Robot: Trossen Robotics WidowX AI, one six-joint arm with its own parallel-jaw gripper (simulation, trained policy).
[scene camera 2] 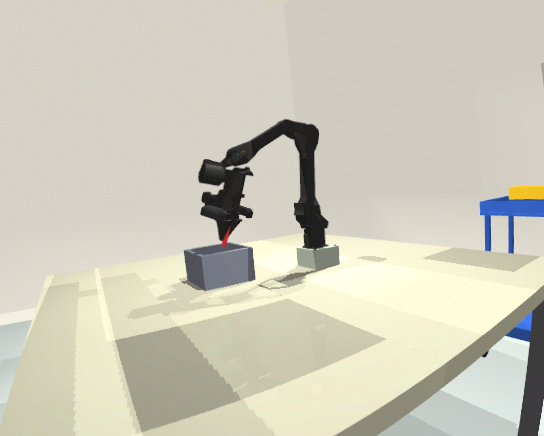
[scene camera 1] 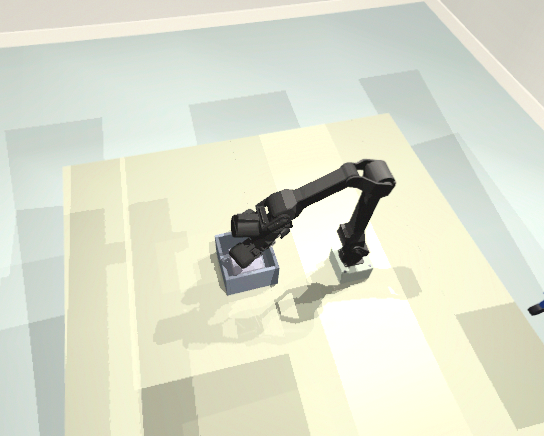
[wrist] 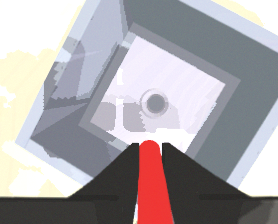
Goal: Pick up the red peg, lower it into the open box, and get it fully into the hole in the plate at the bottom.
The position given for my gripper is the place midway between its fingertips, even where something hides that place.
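Note:
There's a grey-blue box [scene camera 2: 212, 267], [scene camera 1: 269, 275] and [wrist: 57, 129] that I can see. And you'd find my gripper [scene camera 2: 222, 240], [scene camera 1: 252, 252] and [wrist: 150, 149] there too.

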